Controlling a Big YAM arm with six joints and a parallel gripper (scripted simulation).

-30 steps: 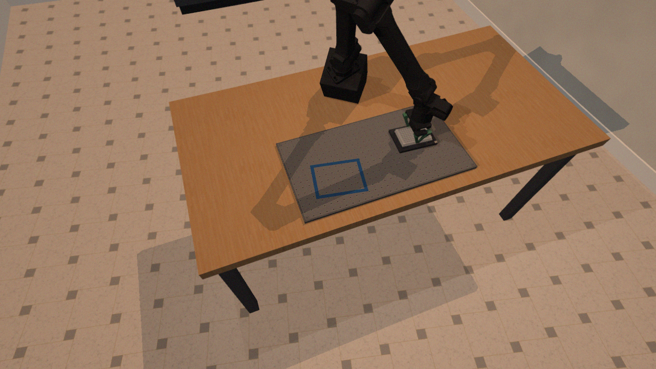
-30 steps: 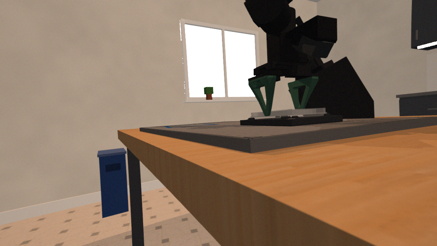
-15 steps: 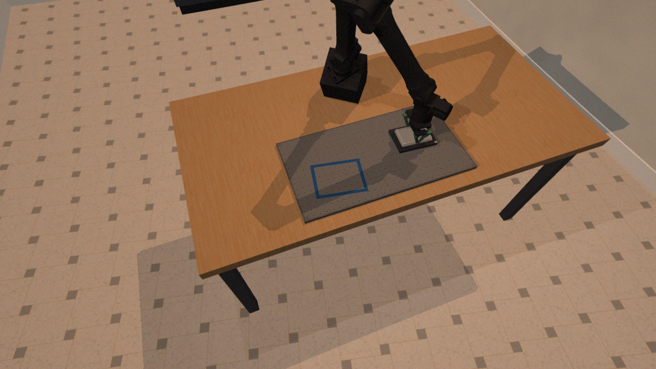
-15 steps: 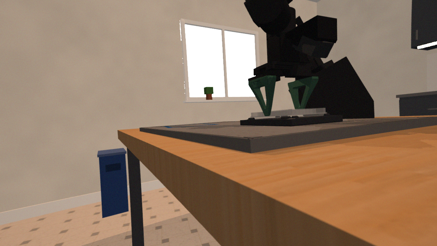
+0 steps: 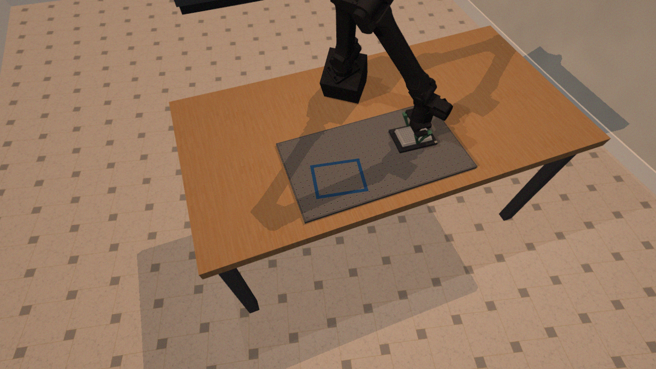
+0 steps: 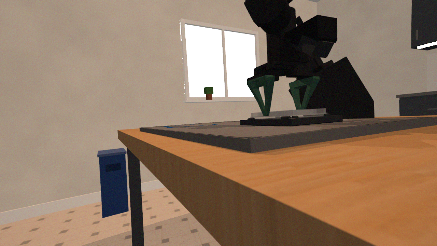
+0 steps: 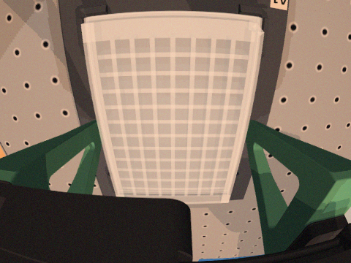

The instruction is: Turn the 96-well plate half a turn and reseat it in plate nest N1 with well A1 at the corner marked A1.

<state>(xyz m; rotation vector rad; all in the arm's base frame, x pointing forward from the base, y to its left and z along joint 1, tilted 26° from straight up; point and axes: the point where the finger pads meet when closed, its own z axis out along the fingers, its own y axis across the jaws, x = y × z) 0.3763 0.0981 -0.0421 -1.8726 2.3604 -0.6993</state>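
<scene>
The 96-well plate lies 1 cm below my hand. The rest, counted from my hand: black plate nest N1 (2 cm below); A1 label (7 cm ahead, 6 cm to the left, 1 cm below).
</scene>
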